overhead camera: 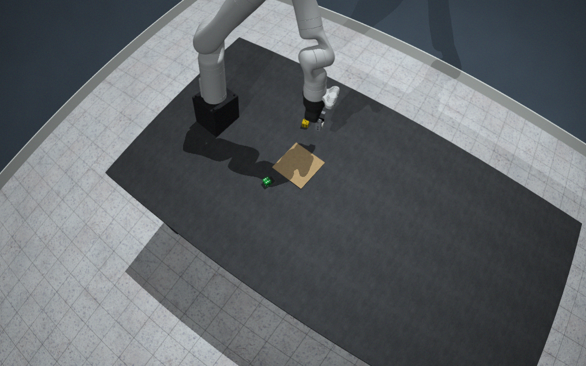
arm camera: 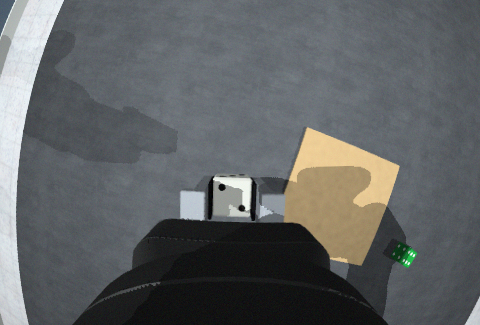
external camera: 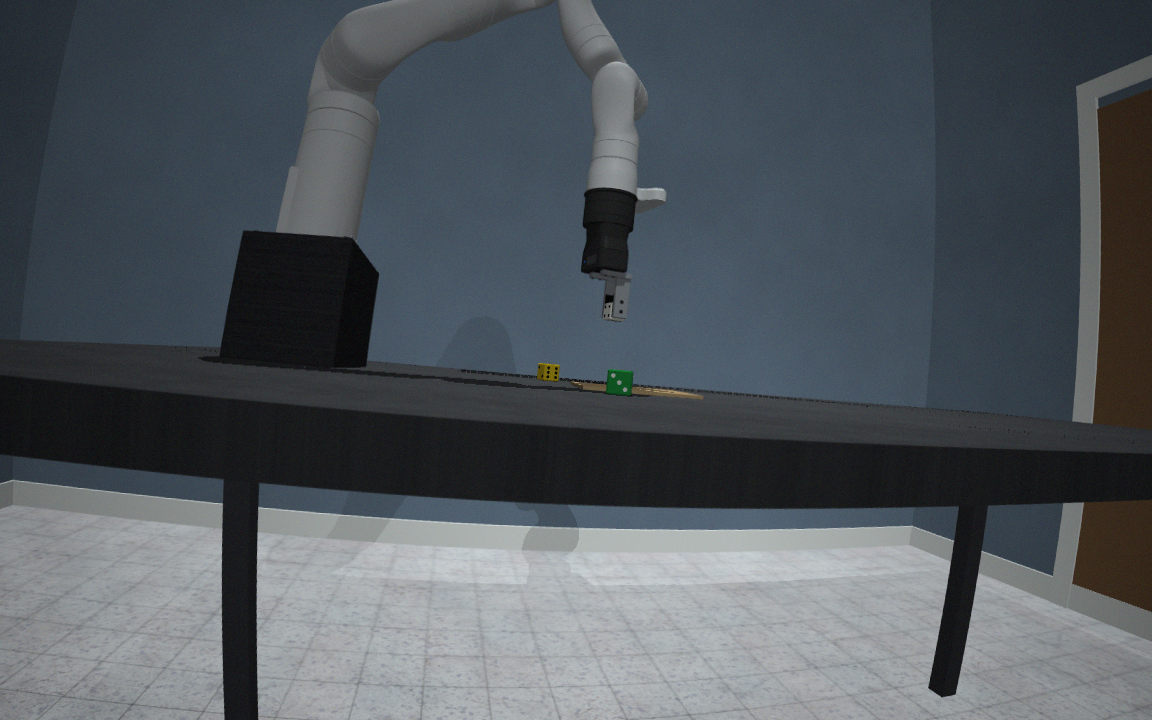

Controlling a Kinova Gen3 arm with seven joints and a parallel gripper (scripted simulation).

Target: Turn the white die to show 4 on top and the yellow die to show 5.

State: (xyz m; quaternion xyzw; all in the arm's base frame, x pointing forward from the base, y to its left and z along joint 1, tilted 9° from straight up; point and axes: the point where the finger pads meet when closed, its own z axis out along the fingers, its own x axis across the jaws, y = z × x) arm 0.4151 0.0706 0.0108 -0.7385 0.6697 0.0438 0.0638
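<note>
My gripper is now 80 mm past the yellow die, 40 mm to the right of it and 110 mm above it. From my hand the other things lie so: green die 80 mm behind, 250 mm to the right, 110 mm below; white die 10 mm below; tan mat 20 mm behind, 130 mm to the right, 120 mm below.
</note>
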